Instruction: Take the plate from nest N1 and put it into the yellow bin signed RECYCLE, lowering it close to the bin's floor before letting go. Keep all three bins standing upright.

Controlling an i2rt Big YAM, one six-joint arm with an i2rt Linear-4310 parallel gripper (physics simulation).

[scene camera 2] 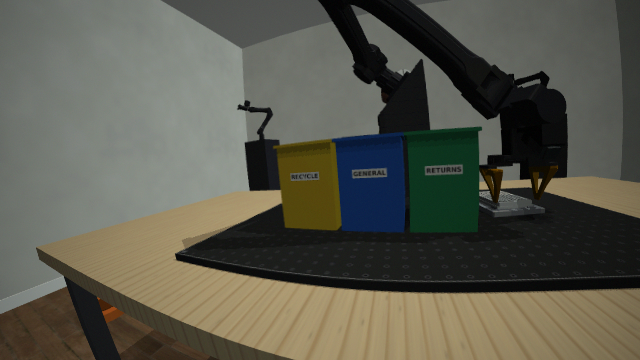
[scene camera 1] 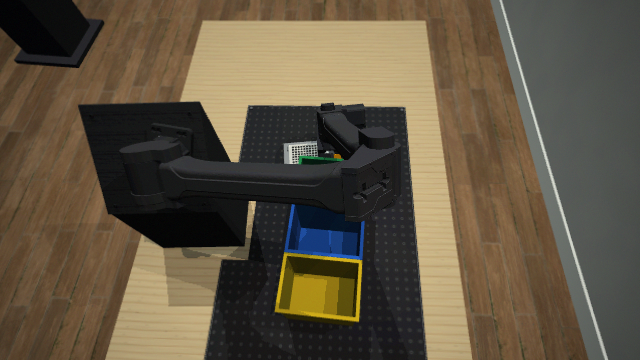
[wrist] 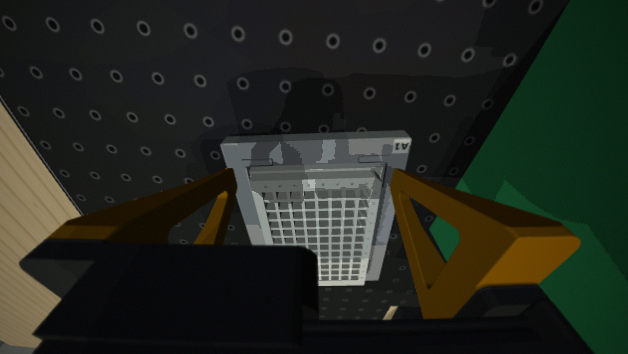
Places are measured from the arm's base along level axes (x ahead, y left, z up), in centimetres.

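Where they show: gripper, between the fingertips: [scene camera 2: 516,201] [scene camera 1: 329,152] [wrist: 313,177]; arm's base, origin of its link: [scene camera 2: 400,89] [scene camera 1: 172,154].
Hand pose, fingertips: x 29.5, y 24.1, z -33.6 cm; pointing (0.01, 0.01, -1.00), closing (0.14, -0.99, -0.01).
Note:
Things, the pixels of their top centre, and the offset from my fingertips. Level surfaces: height alone.
- white gridded plate, centre of its top: [wrist: 318,244] [scene camera 2: 499,196] [scene camera 1: 308,154] dy -1.3, dx -6.3, dz -0.2 cm
- pale grey nest, centre of its top: [wrist: 318,232] [scene camera 2: 498,200] dy -1.3, dx -6.3, dz -1.3 cm
- yellow bin, centre of its top: [scene camera 1: 319,285] [scene camera 2: 317,143] dy -43.5, dx +2.8, dz +15.2 cm
- blue GENERAL bin, centre of its top: [scene camera 2: 373,137] [scene camera 1: 325,228] dy -30.5, dx +2.7, dz +15.2 cm
- green RETURNS bin, centre of its top: [scene camera 2: 435,133] [scene camera 1: 331,180] dy -17.4, dx +2.6, dz +15.2 cm
- black perforated mat, height of its surface: dz -2.7 cm
A white gridded plate [scene camera 1: 304,151] [scene camera 2: 506,199] [wrist: 322,220] lies flat in the pale grey nest [scene camera 2: 535,210] [wrist: 345,146], which bears an "A1" mark at one corner. My gripper [scene camera 2: 517,199] [wrist: 313,177] is open, with its orange fingers on either side of the plate and their tips low beside it; nothing is gripped. In scene camera 1 the arm hides the fingertips. The yellow bin [scene camera 1: 317,316] [scene camera 2: 310,205] signed RECYCLE stands upright at the far end of the bin row, and its inside looks empty. No N1 label is readable.
The blue GENERAL bin [scene camera 1: 330,220] [scene camera 2: 372,200] and the green RETURNS bin [scene camera 1: 320,159] [scene camera 2: 442,200] [wrist: 575,125] stand upright between the nest and the yellow bin. The green one is close beside my fingers. All stand on a black perforated mat [scene camera 1: 395,280] [scene camera 2: 350,260].

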